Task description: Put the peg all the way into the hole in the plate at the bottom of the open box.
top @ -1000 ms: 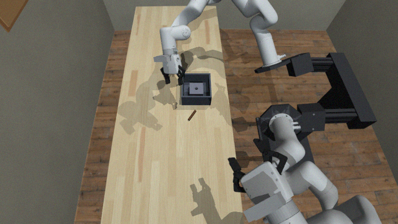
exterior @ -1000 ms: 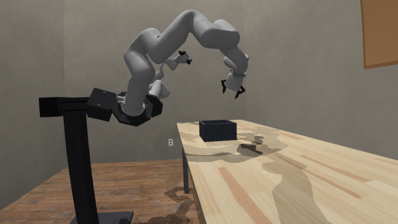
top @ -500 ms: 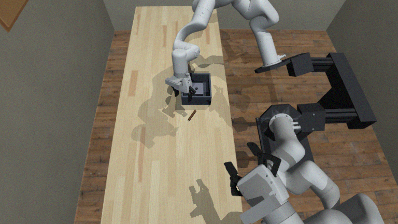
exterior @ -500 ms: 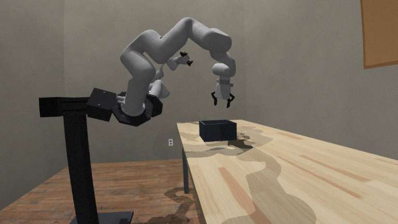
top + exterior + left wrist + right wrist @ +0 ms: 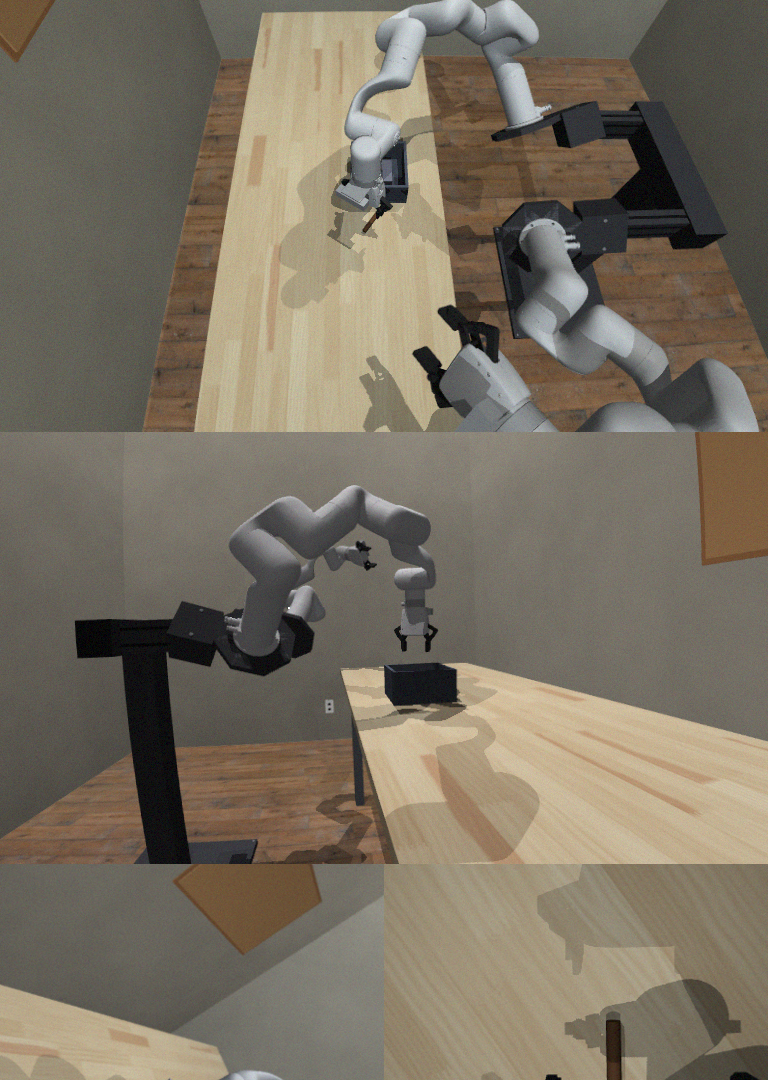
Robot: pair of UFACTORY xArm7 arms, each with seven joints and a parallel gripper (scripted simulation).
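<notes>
Right now the brown peg is 130 mm below my right hand, 20 mm to the right of it and 10 mm behind it. The rest, counted from my right hand: dark box (190 mm to the right, 110 mm below, 30 mm behind); then grey plate (190 mm to the right, 100 mm below, 30 mm behind).
</notes>
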